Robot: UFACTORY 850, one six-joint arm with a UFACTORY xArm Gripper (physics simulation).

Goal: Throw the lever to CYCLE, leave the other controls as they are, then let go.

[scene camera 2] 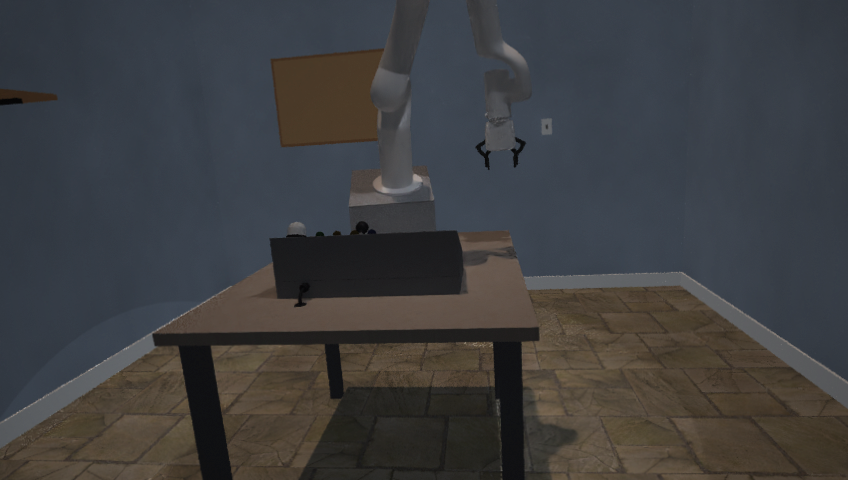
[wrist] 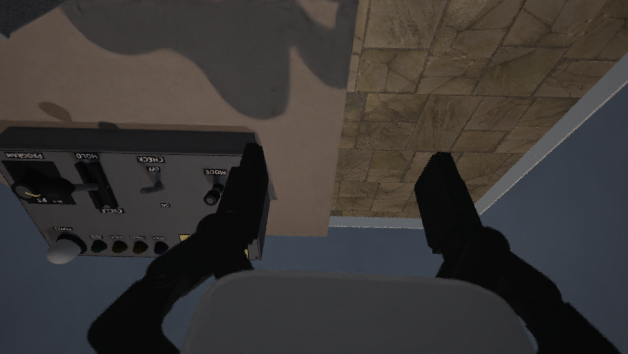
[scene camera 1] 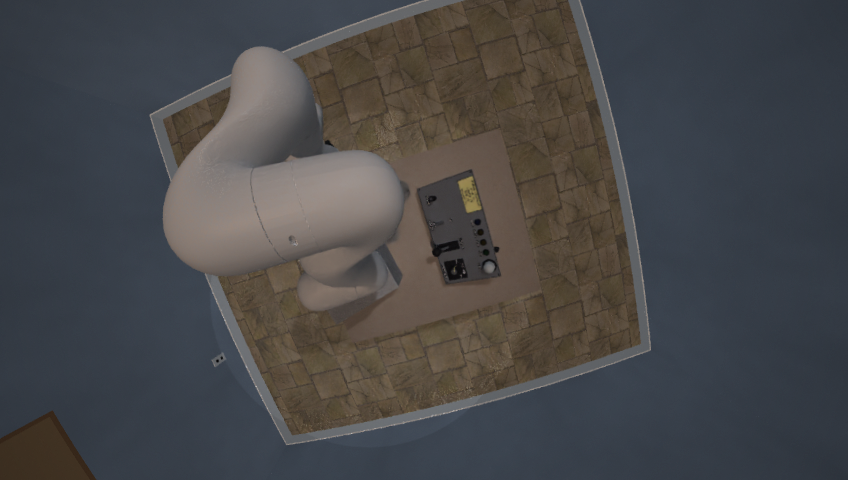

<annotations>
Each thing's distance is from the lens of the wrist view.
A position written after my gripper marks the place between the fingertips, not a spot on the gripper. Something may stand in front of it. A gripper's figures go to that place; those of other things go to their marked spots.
my gripper (wrist: pixel 343 165): 0.13 m
black-knobbed lever (wrist: pixel 56 188): 0.58 m
</annotations>
